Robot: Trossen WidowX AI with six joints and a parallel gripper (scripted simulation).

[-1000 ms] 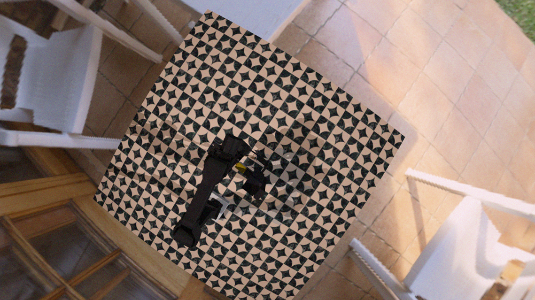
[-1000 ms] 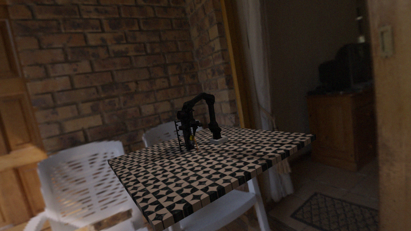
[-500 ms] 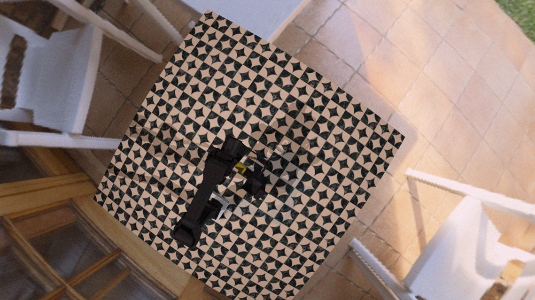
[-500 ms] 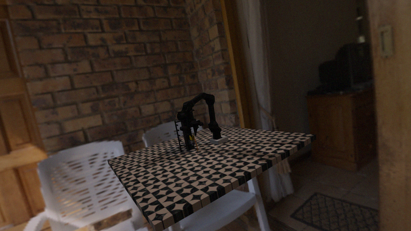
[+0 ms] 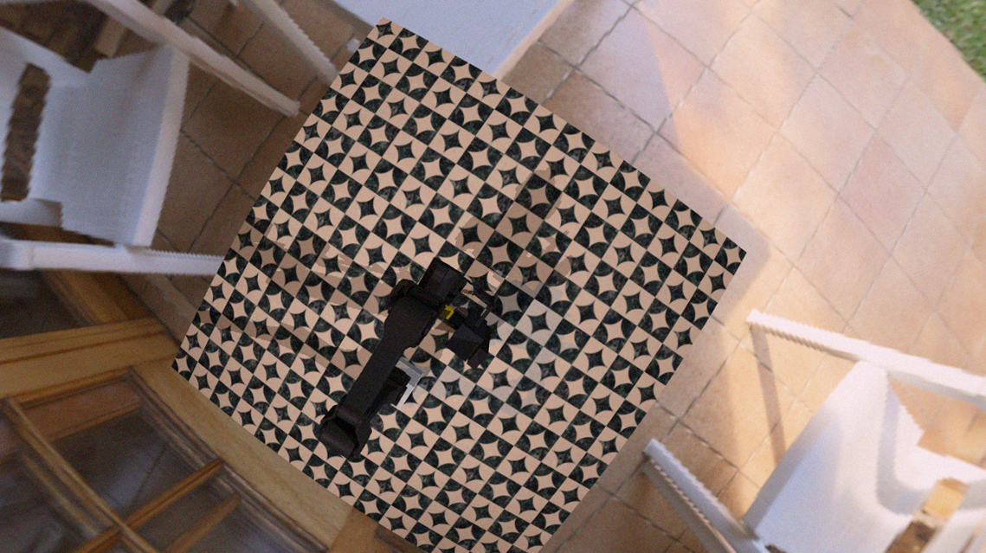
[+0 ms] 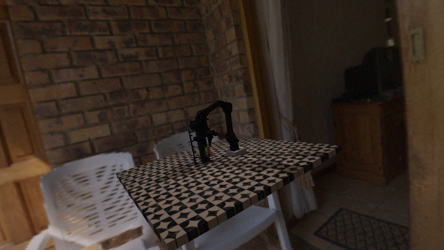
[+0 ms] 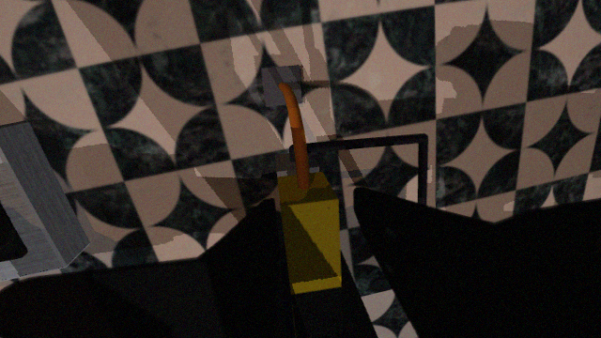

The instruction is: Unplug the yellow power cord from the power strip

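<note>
The yellow plug is 40 mm to the right of my gripper tip and 10 mm below it.
</note>
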